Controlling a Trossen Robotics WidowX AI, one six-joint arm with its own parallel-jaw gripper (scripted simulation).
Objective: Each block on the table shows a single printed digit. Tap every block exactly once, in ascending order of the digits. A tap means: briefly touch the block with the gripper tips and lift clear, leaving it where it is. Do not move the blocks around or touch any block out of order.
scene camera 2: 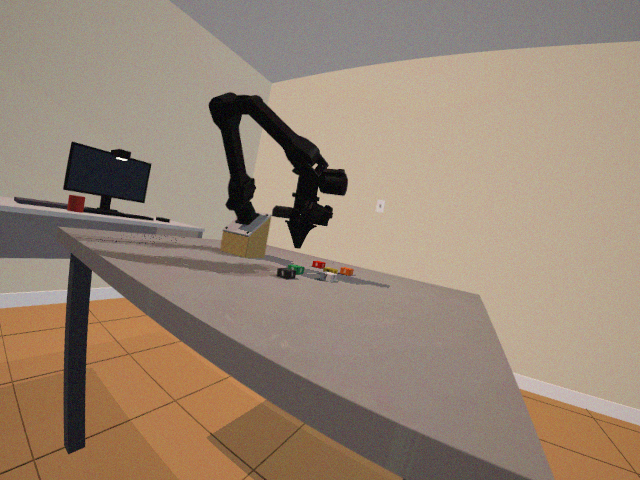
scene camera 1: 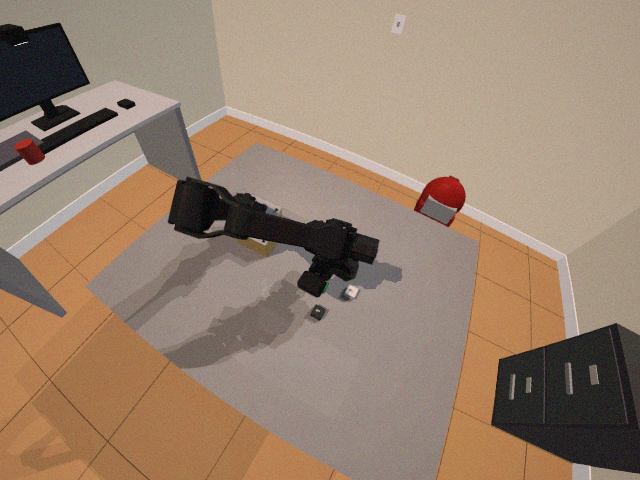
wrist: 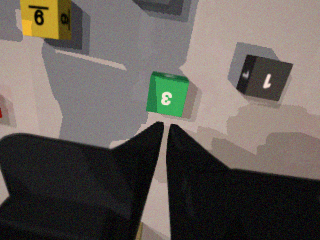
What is the gripper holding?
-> Nothing.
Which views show the gripper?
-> Scene camera 2, scene camera 1 and the wrist view: all of them.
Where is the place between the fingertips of the gripper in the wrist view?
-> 165, 129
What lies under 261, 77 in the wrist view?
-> A black block.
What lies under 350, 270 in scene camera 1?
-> The gripper.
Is the gripper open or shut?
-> Shut.
